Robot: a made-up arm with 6 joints.
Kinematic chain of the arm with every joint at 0, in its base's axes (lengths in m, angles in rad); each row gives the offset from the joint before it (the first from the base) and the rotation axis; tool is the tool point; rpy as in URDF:
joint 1: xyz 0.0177 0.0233 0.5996 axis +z
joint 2: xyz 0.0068 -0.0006 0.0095 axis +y
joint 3: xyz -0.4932 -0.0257 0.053 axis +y
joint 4: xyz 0.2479 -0.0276 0.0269 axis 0.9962 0 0.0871
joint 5: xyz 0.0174 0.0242 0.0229 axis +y
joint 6: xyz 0.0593 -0.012 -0.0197 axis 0.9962 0 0.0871
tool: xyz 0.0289 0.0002 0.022 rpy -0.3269 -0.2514 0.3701
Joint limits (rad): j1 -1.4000..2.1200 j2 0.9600..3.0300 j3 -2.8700..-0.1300 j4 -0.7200..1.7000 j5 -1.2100..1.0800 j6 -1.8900..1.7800
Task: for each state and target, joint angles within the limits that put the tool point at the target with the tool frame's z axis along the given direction. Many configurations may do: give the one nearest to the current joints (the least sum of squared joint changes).
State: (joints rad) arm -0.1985 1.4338 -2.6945 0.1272 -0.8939 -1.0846
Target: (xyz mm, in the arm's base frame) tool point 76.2 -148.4 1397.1 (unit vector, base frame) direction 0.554 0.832 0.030
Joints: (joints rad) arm -0.8790 1.4517 -2.0972 0.4192 -1.1630 -1.2430
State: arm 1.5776 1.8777 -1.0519 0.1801 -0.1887 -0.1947
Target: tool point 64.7 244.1 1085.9 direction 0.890 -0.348 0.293
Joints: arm 1.7360 1.1494 -0.9869 0.8691 -0.2990 0.5769
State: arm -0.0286 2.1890 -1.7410 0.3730 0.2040 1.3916
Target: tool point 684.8 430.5 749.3 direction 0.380 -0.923 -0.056
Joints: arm 0.6166 2.5311 -2.1870 0.5029 0.1473 1.4371
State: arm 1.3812 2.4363 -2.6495 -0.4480 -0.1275 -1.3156
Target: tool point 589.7 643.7 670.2 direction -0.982 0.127 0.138
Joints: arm 0.8305 2.8644 -2.5509 -0.4388 -0.6485 -0.6339
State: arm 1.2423 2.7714 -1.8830 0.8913 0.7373 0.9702
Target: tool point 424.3 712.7 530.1 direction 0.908 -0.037 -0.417
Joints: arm 1.0382 2.9976 -2.6208 1.3333 0.9298 0.7165
